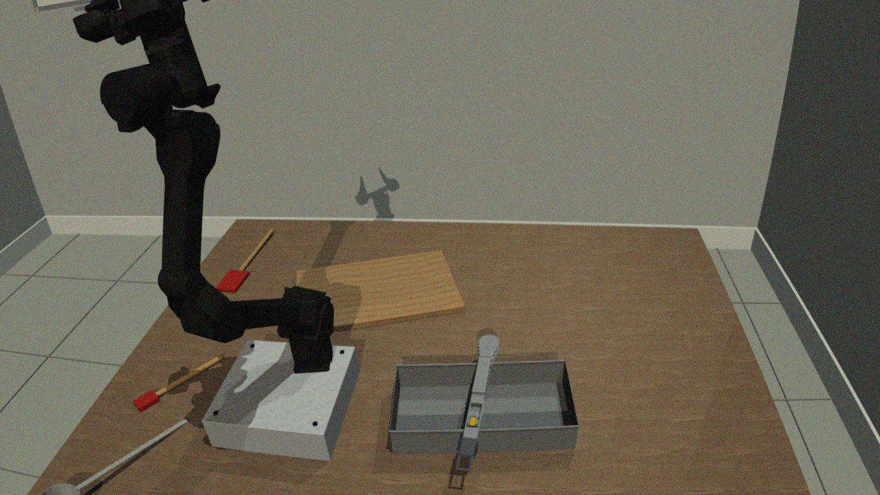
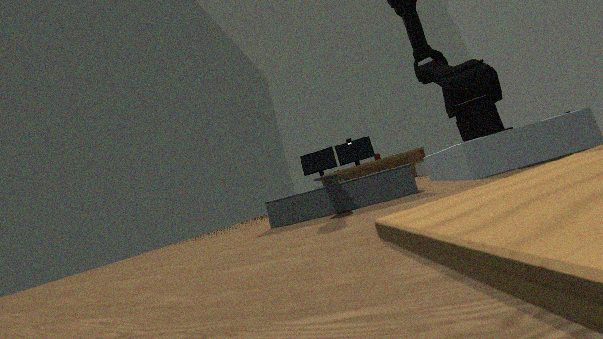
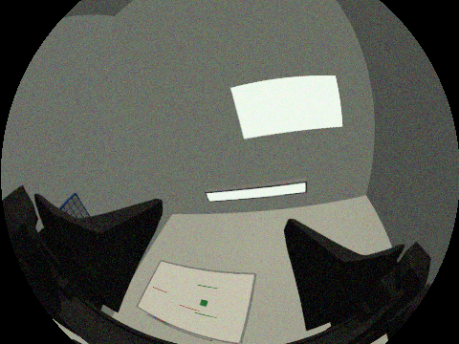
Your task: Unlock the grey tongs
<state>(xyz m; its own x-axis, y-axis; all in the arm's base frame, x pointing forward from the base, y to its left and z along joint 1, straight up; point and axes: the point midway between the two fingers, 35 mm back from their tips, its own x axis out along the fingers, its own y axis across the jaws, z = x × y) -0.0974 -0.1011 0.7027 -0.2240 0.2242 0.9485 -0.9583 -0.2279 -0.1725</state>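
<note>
My gripper tip is now 38 cm short of the yellow lock piece, 9 cm to the left of it and 74 cm above it. Also, from my gripper tip: roasting tin: 40 cm ahead, 2 cm to the right, 77 cm below; wooden board: 22 cm ahead, 39 cm to the left, 79 cm below.
</note>
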